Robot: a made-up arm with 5 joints.
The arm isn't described. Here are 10 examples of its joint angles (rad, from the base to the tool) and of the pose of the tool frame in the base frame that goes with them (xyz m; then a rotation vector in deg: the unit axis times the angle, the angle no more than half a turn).
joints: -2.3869 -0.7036 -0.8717 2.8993 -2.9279
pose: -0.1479 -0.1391 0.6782 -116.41 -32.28 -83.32
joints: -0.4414 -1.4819 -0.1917 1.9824 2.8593
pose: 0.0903 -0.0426 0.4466 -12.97 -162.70 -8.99
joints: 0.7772 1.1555 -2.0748 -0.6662 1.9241
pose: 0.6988 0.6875 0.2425 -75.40 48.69 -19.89
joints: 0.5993 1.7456 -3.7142 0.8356 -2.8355
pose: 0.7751 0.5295 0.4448 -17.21 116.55 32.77
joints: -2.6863 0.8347 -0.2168 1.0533 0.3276
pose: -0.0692 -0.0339 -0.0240 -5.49 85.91 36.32
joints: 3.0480 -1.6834 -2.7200 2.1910 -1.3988
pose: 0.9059 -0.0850 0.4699 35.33 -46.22 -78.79
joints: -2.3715 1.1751 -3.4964 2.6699 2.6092
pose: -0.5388 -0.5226 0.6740 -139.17 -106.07 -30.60
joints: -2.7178 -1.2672 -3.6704 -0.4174 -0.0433
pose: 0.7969 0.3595 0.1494 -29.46 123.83 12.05
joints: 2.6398 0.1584 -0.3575 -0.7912 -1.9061
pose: -0.4160 0.2282 0.2387 92.49 -109.33 -72.19
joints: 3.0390 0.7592 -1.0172 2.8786 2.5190
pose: -0.4755 0.0490 0.1310 37.07 9.86 134.55
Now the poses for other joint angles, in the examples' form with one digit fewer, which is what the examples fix.
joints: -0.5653 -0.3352 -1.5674 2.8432 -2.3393
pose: 0.281 -0.178 0.863 -79.8 -97.9 7.6
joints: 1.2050 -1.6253 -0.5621 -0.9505 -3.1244
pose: -0.061 -0.158 0.807 -0.1 0.2 70.0
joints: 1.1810 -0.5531 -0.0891 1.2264 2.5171
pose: 0.090 0.220 0.239 115.7 -91.3 12.2
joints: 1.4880 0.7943 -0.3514 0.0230 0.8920
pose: 0.023 0.276 -0.089 147.8 45.4 -13.6
